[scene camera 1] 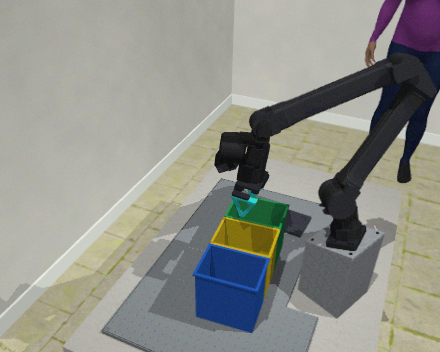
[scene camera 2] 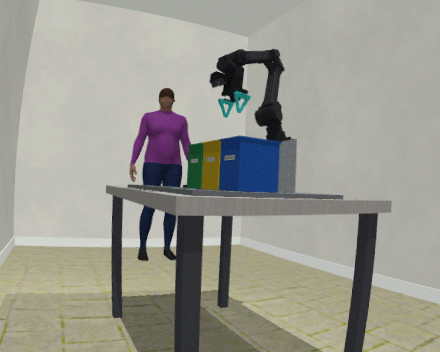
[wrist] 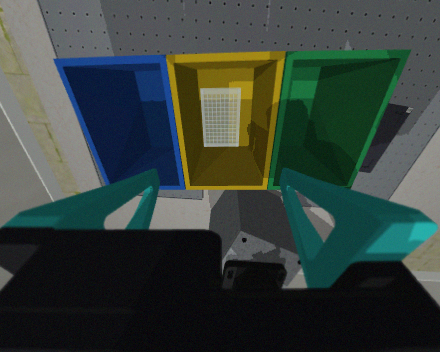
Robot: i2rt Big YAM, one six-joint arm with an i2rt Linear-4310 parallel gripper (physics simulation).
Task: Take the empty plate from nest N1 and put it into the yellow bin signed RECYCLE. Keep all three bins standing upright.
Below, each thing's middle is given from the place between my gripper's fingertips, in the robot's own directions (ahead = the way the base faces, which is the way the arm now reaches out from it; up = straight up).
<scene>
Now: hand 200 mm above the yellow bin (scene camera 1: 244, 236). Also, from my hand: green bin (scene camera 1: 268, 213) (20 mm ahead, 130 mm to the right, 200 mm below); then blue bin (scene camera 1: 229, 284) (20 mm behind, 120 mm to the left, 200 mm below); then clear plate (wrist: 220, 107) (20 mm behind, 280 mm below).
</scene>
